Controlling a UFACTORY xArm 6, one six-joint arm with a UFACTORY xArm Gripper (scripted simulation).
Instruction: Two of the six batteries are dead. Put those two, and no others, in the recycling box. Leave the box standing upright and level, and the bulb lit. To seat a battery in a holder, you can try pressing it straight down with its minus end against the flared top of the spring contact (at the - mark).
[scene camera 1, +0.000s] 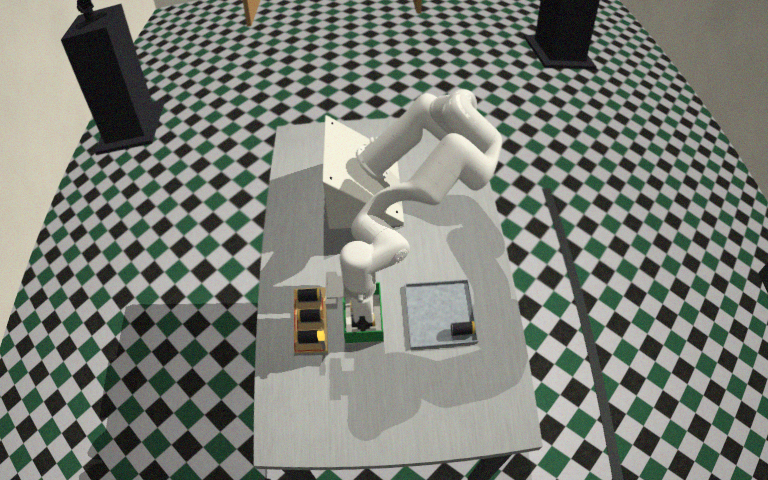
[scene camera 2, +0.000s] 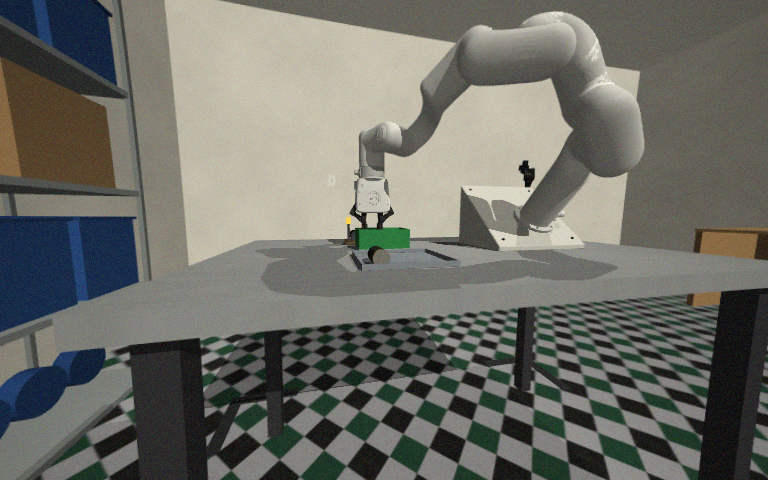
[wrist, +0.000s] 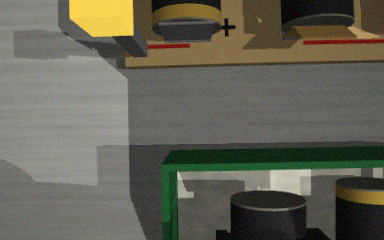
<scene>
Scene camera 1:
grey tray: 433, 306
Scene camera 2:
gripper: 372, 236
green recycling box: 389, 237
grey tray: 399, 258
</scene>
